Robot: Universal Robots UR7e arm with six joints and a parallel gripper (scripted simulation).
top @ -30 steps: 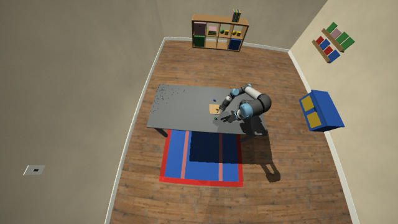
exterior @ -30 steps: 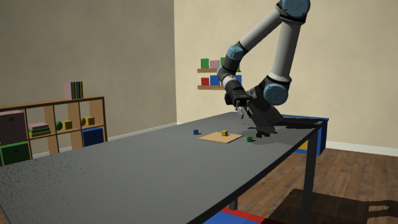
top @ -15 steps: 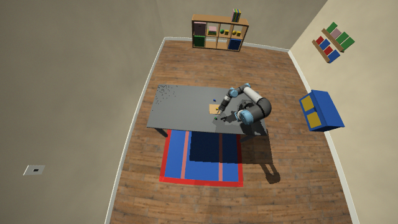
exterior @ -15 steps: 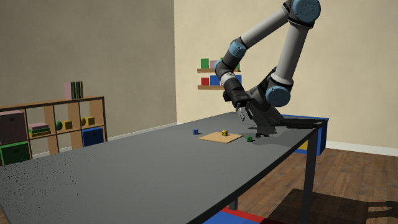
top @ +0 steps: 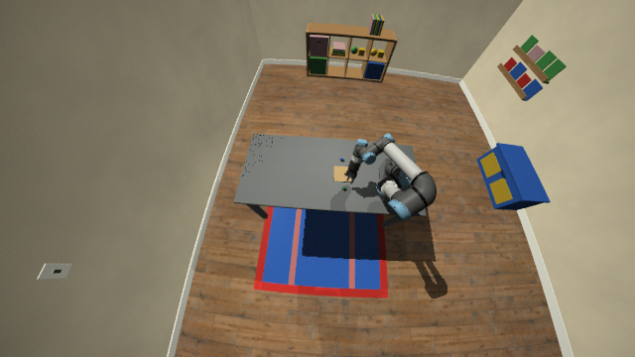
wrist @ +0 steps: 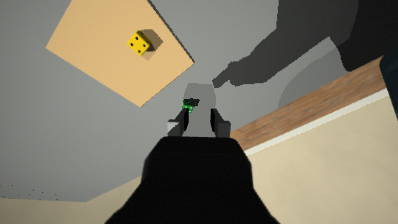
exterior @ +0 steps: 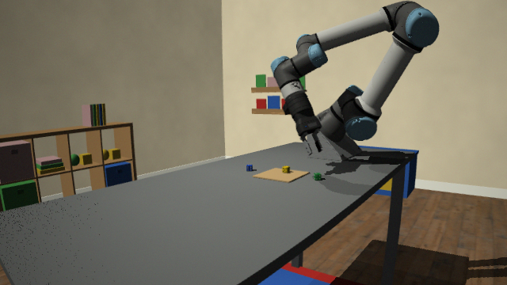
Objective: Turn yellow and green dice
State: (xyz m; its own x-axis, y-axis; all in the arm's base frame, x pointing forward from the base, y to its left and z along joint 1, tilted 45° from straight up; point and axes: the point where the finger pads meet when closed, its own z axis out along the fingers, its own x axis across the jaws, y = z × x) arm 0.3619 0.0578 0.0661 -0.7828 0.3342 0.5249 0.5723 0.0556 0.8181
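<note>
My hand is 4 cm short of the green die, 3 cm to the right of it and 8 cm above it. From my hand the other things lie so: yellow die: 1 cm ahead, 10 cm to the right, 8 cm below; tan mat: 4 cm ahead, 10 cm to the right, 9 cm below; blue die: 3 cm ahead, 23 cm to the right, 8 cm below.
</note>
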